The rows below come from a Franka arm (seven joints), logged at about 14 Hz.
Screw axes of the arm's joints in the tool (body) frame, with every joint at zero. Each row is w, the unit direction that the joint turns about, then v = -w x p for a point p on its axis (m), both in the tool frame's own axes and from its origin. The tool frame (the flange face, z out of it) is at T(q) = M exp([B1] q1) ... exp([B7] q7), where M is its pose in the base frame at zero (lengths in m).
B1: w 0 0 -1 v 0.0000 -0.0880 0.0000
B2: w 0 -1 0 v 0.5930 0.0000 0.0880
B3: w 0 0 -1 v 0.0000 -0.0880 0.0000
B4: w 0 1 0 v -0.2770 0.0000 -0.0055
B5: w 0 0 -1 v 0.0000 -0.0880 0.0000
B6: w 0 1 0 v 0.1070 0.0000 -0.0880
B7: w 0 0 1 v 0.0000 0.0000 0.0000
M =
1 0 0 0.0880
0 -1 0 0.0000
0 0 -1 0.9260
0 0 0 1
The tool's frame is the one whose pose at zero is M.
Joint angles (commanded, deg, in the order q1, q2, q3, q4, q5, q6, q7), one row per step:
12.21 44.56 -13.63 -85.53 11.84 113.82 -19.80
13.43 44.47 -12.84 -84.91 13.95 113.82 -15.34
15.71 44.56 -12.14 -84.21 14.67 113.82 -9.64
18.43 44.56 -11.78 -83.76 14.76 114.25 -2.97
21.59 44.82 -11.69 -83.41 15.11 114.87 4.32
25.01 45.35 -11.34 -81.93 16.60 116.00 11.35
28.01 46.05 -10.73 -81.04 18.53 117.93 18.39
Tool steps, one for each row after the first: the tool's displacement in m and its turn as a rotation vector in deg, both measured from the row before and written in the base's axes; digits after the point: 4 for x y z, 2 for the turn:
0.0023 0.0258 0.0043 1.13 -0.54 -3.74
0.0001 0.0362 0.0030 -0.28 -0.17 -3.08
-0.0022 0.0370 0.0032 -1.18 -0.40 -3.51
-0.0053 0.0394 0.0000 -1.28 -0.28 -4.07
-0.0039 0.0485 0.0053 0.25 -1.35 -3.97
-0.0078 0.0448 -0.0002 0.89 -0.98 -4.71

